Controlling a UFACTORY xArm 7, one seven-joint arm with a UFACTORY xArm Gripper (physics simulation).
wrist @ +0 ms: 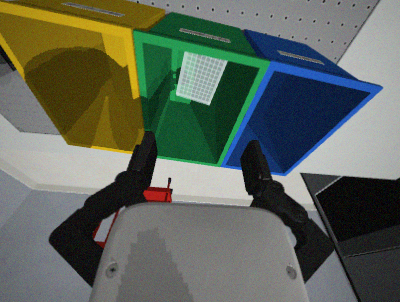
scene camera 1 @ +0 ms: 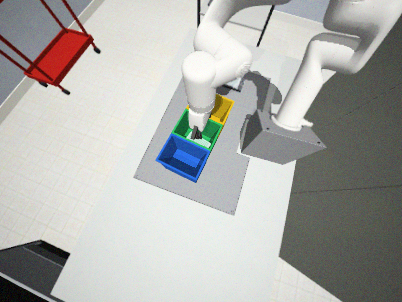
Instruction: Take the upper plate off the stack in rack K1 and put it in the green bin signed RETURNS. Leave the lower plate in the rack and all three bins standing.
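Seen in the pictures: gripper, fingertip midpoint: (wrist: pixel 201 145) (scene camera 1: pixel 202 126); arm's base, origin of the base link: (scene camera 1: pixel 285 123).
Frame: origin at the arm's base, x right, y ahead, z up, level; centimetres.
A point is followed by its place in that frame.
The white gridded plate (scene camera 1: pixel 203 142) {x -12.2, y 31.6, z -18.2 cm} (wrist: pixel 202 79) {x -14.1, y 35.9, z -18.3 cm} lies inside the green bin (scene camera 1: pixel 183 125) {x -10.2, y 42.6, z -9.1 cm} (wrist: pixel 245 112) {x -19.9, y 32.6, z -1.8 cm}; its exact tilt is unclear. My gripper (scene camera 1: pixel 196 134) (wrist: pixel 201 145) {x -14.6, y 32.2, z 4.7 cm} is open and empty, above the green bin, with the plate apart from its fingers. The blue bin (scene camera 1: pixel 184 158) {x -23.1, y 38.5, z -19.6 cm} (wrist: pixel 305 105) {x -32.0, y 35.3, z -9.1 cm} and the yellow bin (scene camera 1: pixel 223 108) {x 4.9, y 26.8, z -9.3 cm} (wrist: pixel 115 17) {x -4.3, y 24.7, z -7.1 cm} stand upright on either side of the green one. The signs are too blurred to read. In the scene view the arm covers part of the yellow bin. Rack K1 and the lower plate cannot be made out clearly.
The bins stand in a row on a grey perforated mat (scene camera 1: pixel 215 185) {x -31.3, y 19.5, z -19.9 cm} on the white table (scene camera 1: pixel 170 240) {x -61.0, y 32.1, z -21.1 cm}. The arm's grey base block (scene camera 1: pixel 280 142) {x -10.5, y 1.7, z 2.5 cm} stands right of the mat. A red cart (scene camera 1: pixel 62 55) (wrist: pixel 159 194) stands on the floor beyond the table. A dark object (scene camera 1: pixel 25 267) is at the lower left.
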